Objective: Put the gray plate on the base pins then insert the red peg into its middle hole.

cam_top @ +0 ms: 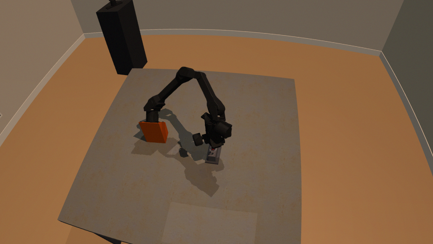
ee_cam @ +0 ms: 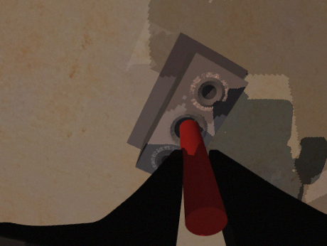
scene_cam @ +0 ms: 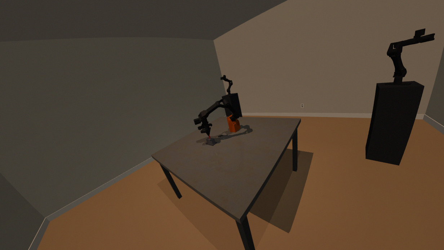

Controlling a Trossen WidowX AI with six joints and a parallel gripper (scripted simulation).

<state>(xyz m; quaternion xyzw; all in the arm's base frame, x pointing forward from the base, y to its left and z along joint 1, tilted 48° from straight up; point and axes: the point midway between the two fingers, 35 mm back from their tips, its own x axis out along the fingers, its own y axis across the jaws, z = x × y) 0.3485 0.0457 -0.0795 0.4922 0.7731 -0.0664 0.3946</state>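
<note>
Now: gripper tip right at the red peg. Also, from my gripper tip: base 90 mm below; then gray plate 50 mm below.
</note>
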